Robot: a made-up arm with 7 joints. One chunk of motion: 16 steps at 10 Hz.
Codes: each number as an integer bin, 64 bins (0 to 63) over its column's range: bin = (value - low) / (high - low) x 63, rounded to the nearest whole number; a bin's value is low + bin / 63 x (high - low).
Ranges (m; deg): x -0.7..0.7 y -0.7..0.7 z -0.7..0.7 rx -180..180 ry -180..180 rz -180..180
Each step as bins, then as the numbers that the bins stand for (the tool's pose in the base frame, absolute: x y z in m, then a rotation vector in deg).
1 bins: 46 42 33 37 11 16
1 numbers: 0.3222 0.2333 0.0333 31.43 -117.14 -88.57
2 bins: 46 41 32 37 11 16
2 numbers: 0.3222 0.2111 0.0111 31.43 -117.14 -88.57
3 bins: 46 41 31 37 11 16
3 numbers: 0.3222 0.2111 -0.0111 31.43 -117.14 -88.57
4 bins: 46 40 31 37 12 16
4 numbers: 0.3222 0.1889 -0.0111 31.43 -111.43 -88.57
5 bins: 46 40 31 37 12 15
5 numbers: 0.3222 0.1889 -0.0111 31.43 -111.43 -94.29
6 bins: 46 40 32 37 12 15
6 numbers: 0.3222 0.1889 0.0111 31.43 -111.43 -94.29
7 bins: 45 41 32 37 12 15
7 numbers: 0.3000 0.2111 0.0111 31.43 -111.43 -94.29
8 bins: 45 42 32 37 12 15
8 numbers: 0.3000 0.2333 0.0111 31.43 -111.43 -94.29
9 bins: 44 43 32 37 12 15
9 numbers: 0.2778 0.2556 0.0111 31.43 -111.43 -94.29
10 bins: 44 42 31 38 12 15
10 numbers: 0.2778 0.2333 -0.0111 37.14 -111.43 -94.29
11 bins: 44 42 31 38 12 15
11 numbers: 0.2778 0.2333 -0.0111 37.14 -111.43 -94.29
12 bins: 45 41 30 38 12 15
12 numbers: 0.3000 0.2111 -0.0333 37.14 -111.43 -94.29
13 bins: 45 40 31 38 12 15
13 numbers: 0.3000 0.1889 -0.0111 37.14 -111.43 -94.29
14 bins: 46 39 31 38 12 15
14 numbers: 0.3222 0.1667 -0.0111 37.14 -111.43 -94.29
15 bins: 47 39 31 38 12 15
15 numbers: 0.3444 0.1667 -0.0111 37.14 -111.43 -94.29
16 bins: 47 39 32 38 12 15
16 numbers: 0.3444 0.1667 0.0111 37.14 -111.43 -94.29
